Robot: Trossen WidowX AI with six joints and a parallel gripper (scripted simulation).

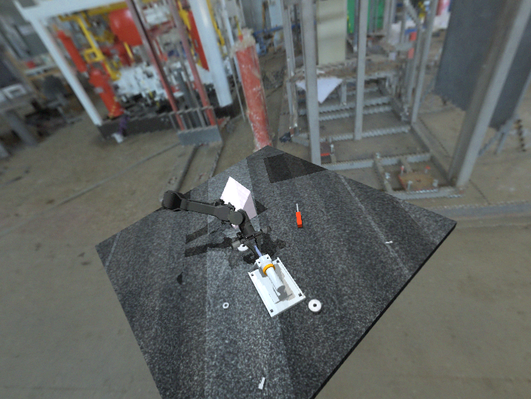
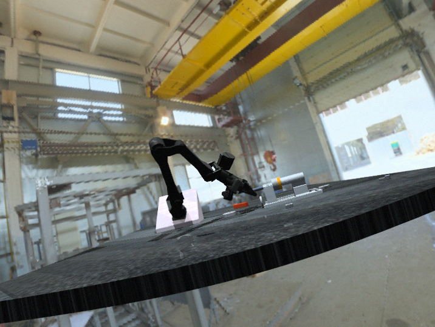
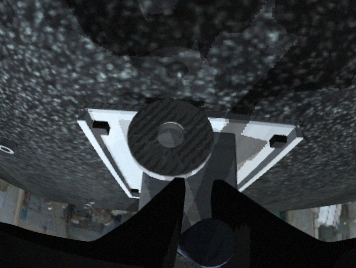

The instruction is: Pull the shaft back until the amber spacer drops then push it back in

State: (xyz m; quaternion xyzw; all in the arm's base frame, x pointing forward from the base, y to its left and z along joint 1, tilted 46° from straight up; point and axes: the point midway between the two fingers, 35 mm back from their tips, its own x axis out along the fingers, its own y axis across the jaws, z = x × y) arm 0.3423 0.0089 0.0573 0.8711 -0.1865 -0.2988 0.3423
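My gripper tip is 5 cm short of the thin dark blue shaft, 2 cm below it and 1 cm to the left of it. From my gripper tip the other things lie so: amber spacer (11 cm ahead, 2 cm above, 1 cm to the right); white block (14 cm ahead, 2 cm to the right, 1 cm below); grey round piece (13 cm behind, 5 cm below, 2 cm to the right).
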